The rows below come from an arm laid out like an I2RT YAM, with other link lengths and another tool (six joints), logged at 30 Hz.
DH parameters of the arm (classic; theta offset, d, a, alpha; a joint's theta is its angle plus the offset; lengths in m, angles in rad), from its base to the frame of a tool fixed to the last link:
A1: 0 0.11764 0.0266 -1.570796
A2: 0 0 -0.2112 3.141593
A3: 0.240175 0 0.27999 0
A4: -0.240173 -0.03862 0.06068 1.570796
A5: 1.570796 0.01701 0 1.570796
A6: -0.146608 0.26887 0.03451 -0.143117
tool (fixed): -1.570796 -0.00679 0 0
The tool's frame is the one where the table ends.
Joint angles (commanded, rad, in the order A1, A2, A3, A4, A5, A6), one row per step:
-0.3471 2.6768 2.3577 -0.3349 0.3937 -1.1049
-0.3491 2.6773 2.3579 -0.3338 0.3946 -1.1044
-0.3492 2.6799 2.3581 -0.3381 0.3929 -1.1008
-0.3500 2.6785 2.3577 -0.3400 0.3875 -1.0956
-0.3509 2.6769 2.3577 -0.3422 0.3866 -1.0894
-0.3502 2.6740 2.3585 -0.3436 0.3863 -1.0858
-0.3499 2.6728 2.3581 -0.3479 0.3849 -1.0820
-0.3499 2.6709 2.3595 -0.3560 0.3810 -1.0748
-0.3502 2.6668 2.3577 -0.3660 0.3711 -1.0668
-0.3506 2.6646 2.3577 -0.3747 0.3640 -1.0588
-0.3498 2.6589 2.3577 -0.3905 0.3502 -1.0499
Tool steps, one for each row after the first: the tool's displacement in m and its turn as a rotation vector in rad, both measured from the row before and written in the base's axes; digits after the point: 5 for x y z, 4 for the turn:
-0.00063 -0.00159 0.00008 -0.0005 -0.0009 -0.0030
-0.00074 0.00050 -0.00293 0.0053 0.0037 -0.0008
0.00024 0.00048 -0.00004 0.0063 -0.0034 0.0005
-0.00051 -0.00050 0.00054 0.0042 -0.0034 -0.0037
0.00037 0.00038 0.00212 0.0014 -0.0044 -0.0011
-0.00043 0.00063 -0.00051 0.0041 0.0007 -0.0008
-0.00044 0.00092 -0.00017 0.0079 -0.0006 -0.0011
-0.00030 0.00214 -0.00114 0.0129 0.0004 0.0028
-0.00044 0.00141 -0.00104 0.0109 -0.0001 0.0004
0.00006 0.00386 -0.00071 0.0167 0.0014 0.0062

